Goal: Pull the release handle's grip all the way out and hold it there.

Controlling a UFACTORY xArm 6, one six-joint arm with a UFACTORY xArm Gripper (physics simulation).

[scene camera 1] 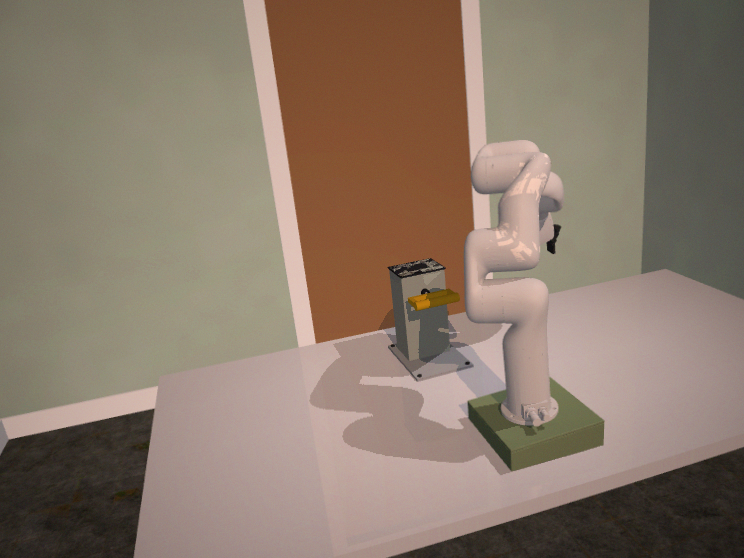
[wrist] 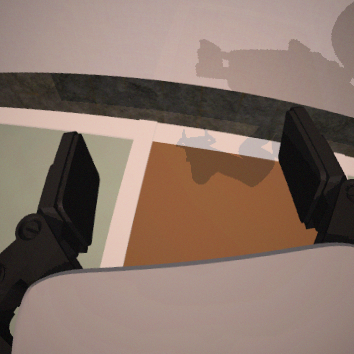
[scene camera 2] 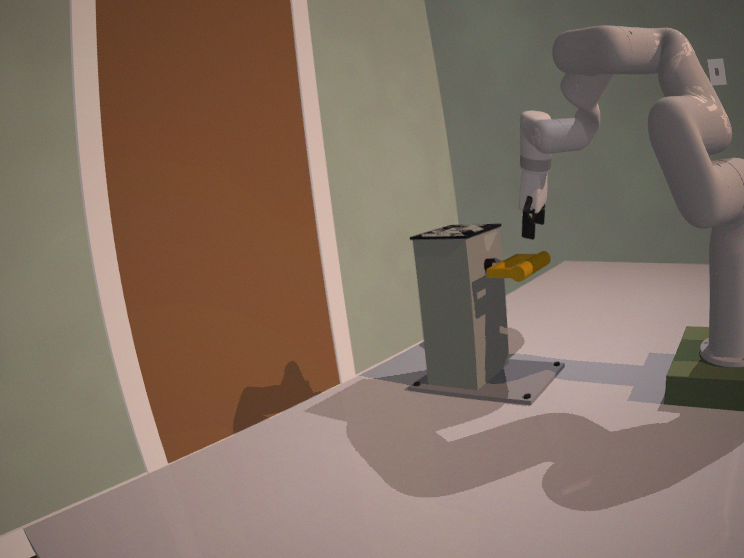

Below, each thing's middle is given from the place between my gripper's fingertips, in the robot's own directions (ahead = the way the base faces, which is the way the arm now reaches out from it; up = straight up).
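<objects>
There is the bolted base plate (scene camera 2: 521,381), and my hand is 20 cm above it. The hand is also 40 cm to the right of the plate and 16 cm past it.
</objects>
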